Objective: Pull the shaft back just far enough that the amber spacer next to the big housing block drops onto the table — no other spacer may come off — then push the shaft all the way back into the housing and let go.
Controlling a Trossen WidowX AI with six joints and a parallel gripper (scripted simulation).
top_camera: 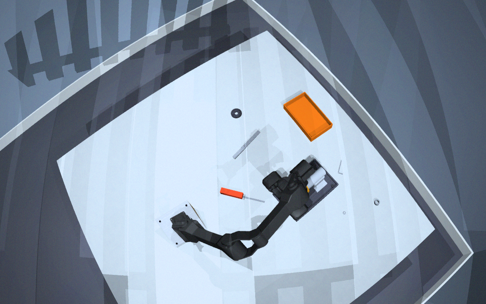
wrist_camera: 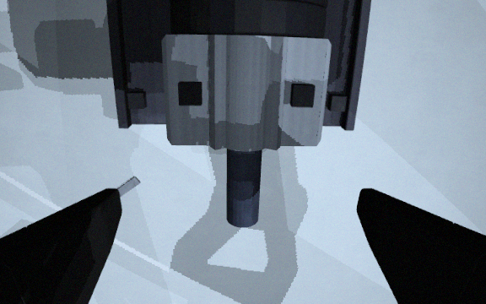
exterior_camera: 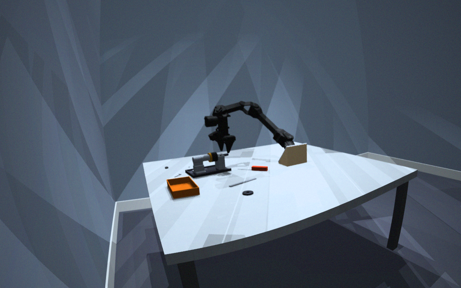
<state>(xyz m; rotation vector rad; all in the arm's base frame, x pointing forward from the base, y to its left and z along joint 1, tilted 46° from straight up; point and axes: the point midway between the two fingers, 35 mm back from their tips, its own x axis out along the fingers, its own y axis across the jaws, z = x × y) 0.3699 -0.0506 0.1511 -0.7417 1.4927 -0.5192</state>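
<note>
My gripper tip is now 80 mm short of the dark shaft, 20 mm above it and 10 mm to the right of it. Also, from my gripper tip: allen key (290 mm ahead, 100 mm below, 10 mm to the left); amber spacer (100 mm ahead, 20 mm below, 10 mm to the left); grey strip (320 mm to the left, 90 mm below, 20 mm ahead).
</note>
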